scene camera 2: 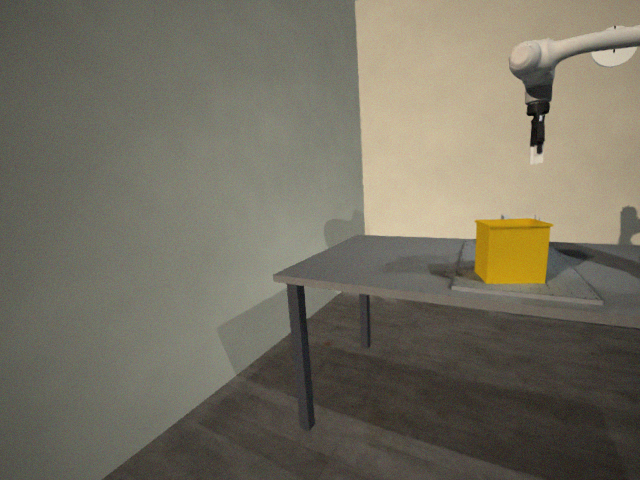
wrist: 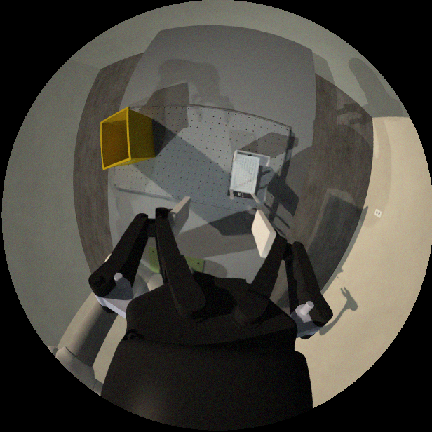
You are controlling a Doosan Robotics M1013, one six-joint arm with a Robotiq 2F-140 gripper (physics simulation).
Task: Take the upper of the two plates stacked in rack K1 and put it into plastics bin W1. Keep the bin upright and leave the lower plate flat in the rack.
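Frame: origin at the arm's base, x ahead, y down, z left, level; centimetres.
Seen in the pictures: gripper, fingertip midpoint: (scene camera 2: 536, 163).
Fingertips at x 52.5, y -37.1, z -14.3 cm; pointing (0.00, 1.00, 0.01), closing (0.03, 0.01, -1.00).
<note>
A point is followed by its place in that frame.
The yellow plastics bin W1 (scene camera 2: 516, 253) {x 60.9, y -10.3, z 28.2 cm} (wrist: 141, 137) stands upright on the pegboard; its floor is hidden in both views. Rack K1 (wrist: 241, 194) stands near the board's right end in the wrist view. A pale plate (wrist: 245, 171) lies flat in it; whether a second plate is under it I cannot tell. In scene camera 2 the rack is mostly hidden behind the bin. My gripper (scene camera 2: 536, 155) {x 52.5, y -37.1, z -14.3 cm} (wrist: 221, 213) is open and empty, pointing down high above the table, with its fingers well above the rack and bin.
The perforated board (scene camera 2: 527, 294) {x 58.0, y -0.6, z 35.9 cm} (wrist: 200, 125) lies on the grey table (scene camera 2: 392, 248) {x 111.4, y 0.4, z -12.8 cm} (wrist: 250, 65). Thin upright posts rise at the rack's edges. A green plate (wrist: 195, 263) shows beyond the fingers near the arm. A beige wall (scene camera 2: 439, 129) stands behind the table.
</note>
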